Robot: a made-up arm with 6 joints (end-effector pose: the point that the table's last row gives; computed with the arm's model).
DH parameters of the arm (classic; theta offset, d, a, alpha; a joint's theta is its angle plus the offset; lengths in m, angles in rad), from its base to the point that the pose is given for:
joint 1: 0 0.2 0 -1.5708
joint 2: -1.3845 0 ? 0
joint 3: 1.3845 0 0.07 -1.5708
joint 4: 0 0.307 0 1.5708
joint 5: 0 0 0.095 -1.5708
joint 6: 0 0.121 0 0
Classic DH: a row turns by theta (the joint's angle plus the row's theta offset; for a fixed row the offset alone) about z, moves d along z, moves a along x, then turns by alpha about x.
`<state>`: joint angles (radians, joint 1 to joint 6).
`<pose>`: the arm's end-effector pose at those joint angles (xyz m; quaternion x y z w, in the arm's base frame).
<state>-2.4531 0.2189 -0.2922 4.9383 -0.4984 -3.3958</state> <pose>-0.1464 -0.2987 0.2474 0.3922 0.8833 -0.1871 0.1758</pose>
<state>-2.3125 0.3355 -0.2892 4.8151 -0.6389 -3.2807</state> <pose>-0.0869 -0.3133 0.2327 0.3349 0.8889 -0.1279 0.2851</pose>
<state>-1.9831 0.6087 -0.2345 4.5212 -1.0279 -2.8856</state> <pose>0.0376 -0.2881 0.2268 0.2853 0.7933 0.1680 0.5110</pose>
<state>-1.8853 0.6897 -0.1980 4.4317 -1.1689 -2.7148</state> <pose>0.0616 -0.2719 0.2345 0.3018 0.7219 0.3067 0.5419</pose>
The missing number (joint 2, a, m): 0.4427
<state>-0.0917 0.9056 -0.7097 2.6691 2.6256 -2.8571</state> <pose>0.5412 0.0153 0.1218 -0.3398 0.0267 -0.8848 0.3177</pose>
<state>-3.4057 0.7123 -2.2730 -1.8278 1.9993 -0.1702</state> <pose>-0.6289 0.3199 0.5802 0.1923 0.5877 0.7278 0.2966</pose>
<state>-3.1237 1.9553 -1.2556 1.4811 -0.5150 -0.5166</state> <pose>-0.2029 0.1381 -0.3721 0.3403 0.8552 0.3563 0.1610</pose>
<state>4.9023 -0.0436 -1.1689 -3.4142 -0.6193 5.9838</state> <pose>0.0300 -0.3667 0.4478 0.4168 0.8549 -0.2876 0.1130</pose>
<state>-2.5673 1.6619 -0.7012 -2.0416 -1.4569 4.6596</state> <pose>-0.1434 -0.2318 -0.0596 0.5885 0.0386 0.6258 0.5104</pose>
